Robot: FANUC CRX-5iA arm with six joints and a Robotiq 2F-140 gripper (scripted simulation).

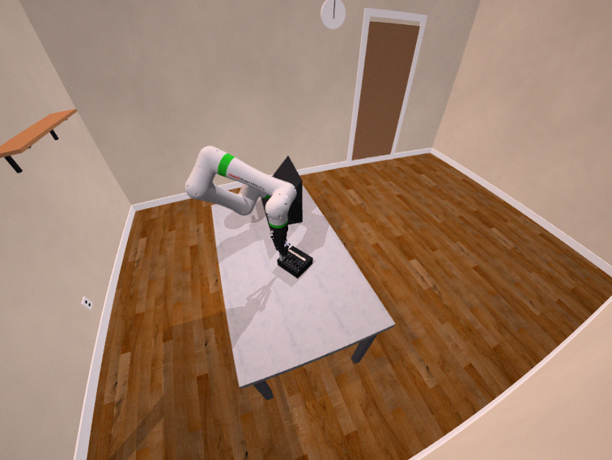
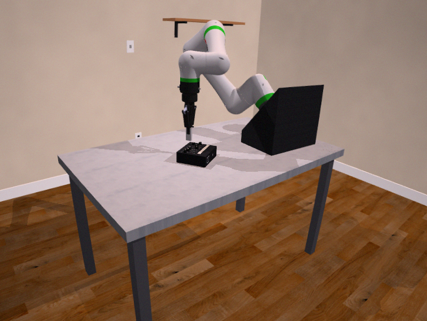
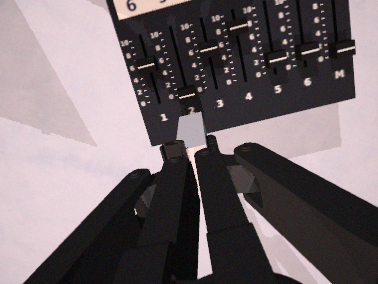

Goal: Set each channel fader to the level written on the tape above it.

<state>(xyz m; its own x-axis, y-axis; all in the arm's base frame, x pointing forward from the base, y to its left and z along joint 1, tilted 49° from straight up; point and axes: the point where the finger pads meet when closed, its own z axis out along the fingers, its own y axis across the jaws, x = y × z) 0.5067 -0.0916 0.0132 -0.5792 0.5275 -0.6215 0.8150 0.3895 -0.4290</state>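
Now: the channel 1 fader cap 50 mm behind my hand, 40 mm below it and 30 mm to the left of it. Also, from my hand: master fader cap 90 mm to the left, 70 mm ahead, 40 mm below.
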